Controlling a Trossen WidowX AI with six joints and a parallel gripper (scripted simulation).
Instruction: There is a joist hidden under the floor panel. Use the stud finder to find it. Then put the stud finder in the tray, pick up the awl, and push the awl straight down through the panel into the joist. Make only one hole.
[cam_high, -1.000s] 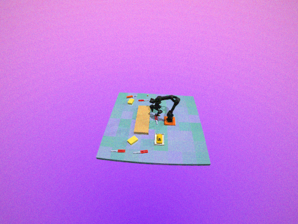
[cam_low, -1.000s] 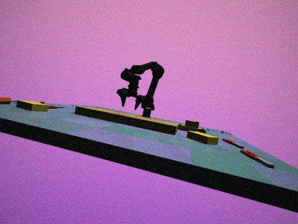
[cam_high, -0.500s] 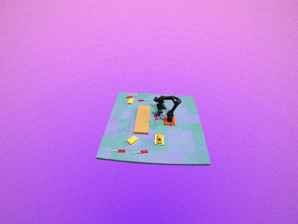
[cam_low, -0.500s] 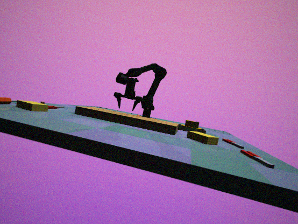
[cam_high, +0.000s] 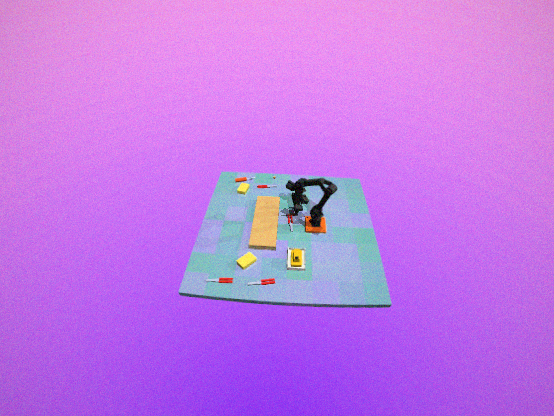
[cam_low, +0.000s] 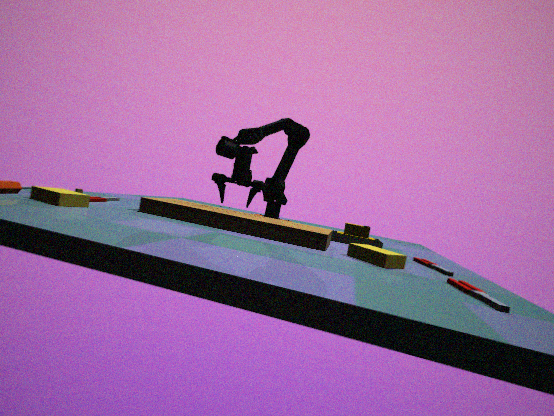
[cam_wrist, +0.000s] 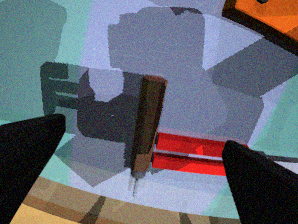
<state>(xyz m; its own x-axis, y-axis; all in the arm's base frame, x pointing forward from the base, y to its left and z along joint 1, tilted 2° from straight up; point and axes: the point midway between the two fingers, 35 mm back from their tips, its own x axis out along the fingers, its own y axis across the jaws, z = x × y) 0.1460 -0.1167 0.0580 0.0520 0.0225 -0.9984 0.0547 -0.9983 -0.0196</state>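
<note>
My gripper tip is now 50 mm short of the awl and 40 mm above it. Also, from my gripper tip: yellow stud finder 450 mm to the left, 20 mm ahead; then white tray 430 mm to the left, 40 mm below, 20 mm ahead.
</note>
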